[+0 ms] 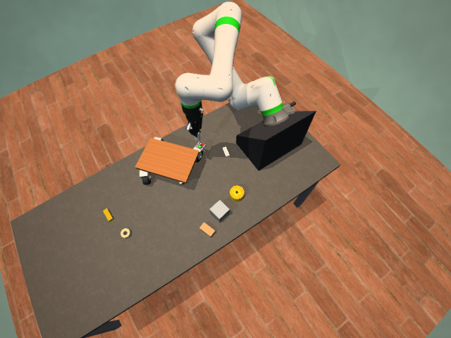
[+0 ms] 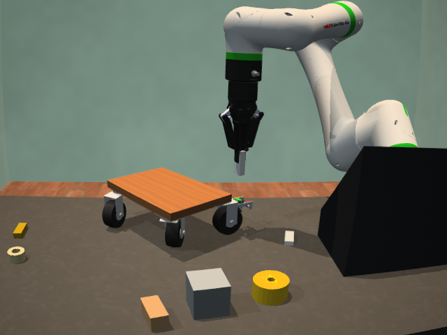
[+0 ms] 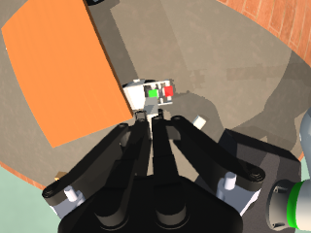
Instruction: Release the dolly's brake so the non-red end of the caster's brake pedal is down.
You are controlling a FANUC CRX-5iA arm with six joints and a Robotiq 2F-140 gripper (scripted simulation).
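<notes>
The brake pedal lies 12 cm below my hand and 1 cm behind it. From my hand the other things lie so: yellow ring: 34 cm to the left, 18 cm below; then small white block: 19 cm below, 13 cm behind, 8 cm to the left; then grey cube: 36 cm to the left, 16 cm below, 14 cm ahead.
</notes>
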